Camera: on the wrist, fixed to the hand. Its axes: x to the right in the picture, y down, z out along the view.
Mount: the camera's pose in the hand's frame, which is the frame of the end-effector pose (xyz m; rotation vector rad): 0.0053 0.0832 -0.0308 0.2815 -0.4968 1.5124
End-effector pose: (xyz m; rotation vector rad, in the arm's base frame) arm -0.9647 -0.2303 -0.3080 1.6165 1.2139 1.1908
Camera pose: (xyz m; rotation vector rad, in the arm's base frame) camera -0.9736 -0.2441 -0.2207 -2.8307 0.3944 -1.1890
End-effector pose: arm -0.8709 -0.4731 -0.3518 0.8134 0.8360 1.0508
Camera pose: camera -0.9293 -0.4395 -0.2939 1.9553 -0.2379 1.8851
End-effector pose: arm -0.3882 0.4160 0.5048 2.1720 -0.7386 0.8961
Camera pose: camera -0.4549 0.3863 0.5555 -1.4244 2.2411 -0.8893
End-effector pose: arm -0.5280 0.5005 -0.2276 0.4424 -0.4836 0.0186
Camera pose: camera -0.5196 0.5882 -0.2157 0.2600 -1.2224 1.4765
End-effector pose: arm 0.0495 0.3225 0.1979 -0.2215 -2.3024 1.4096
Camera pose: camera 0.0511 0.3884 0.1383 1.2233 1.2909 -1.5872
